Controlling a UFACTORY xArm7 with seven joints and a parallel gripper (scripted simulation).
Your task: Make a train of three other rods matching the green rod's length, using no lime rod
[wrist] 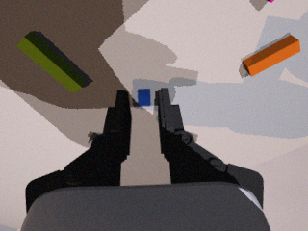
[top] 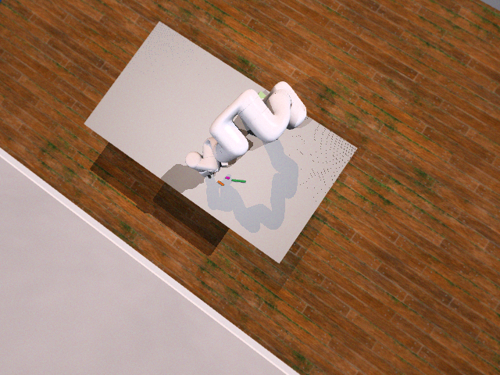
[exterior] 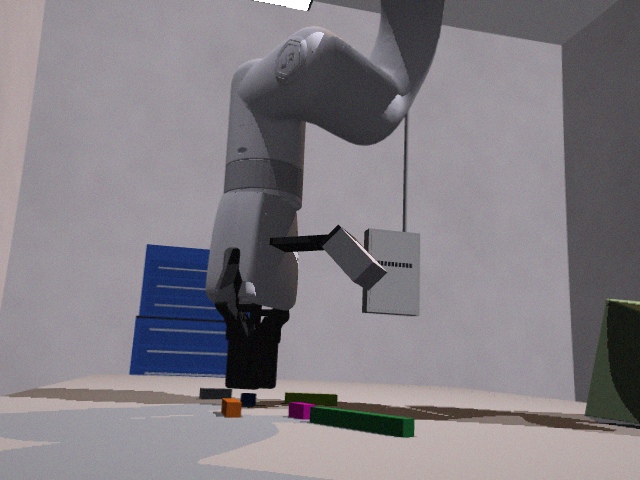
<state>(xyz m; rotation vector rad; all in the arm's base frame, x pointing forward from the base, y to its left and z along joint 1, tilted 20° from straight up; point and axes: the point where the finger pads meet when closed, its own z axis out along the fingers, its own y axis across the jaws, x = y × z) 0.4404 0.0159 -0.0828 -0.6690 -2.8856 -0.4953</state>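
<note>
My gripper is now 3 cm above the blue rod. Also, from my hand: orange rod: 10 cm to the left, 3 cm below, 1 cm ahead; then lime rod: 6 cm behind, 4 cm to the right, 3 cm below; then grey rod: 7 cm to the right, 4 cm ahead, 3 cm below.
</note>
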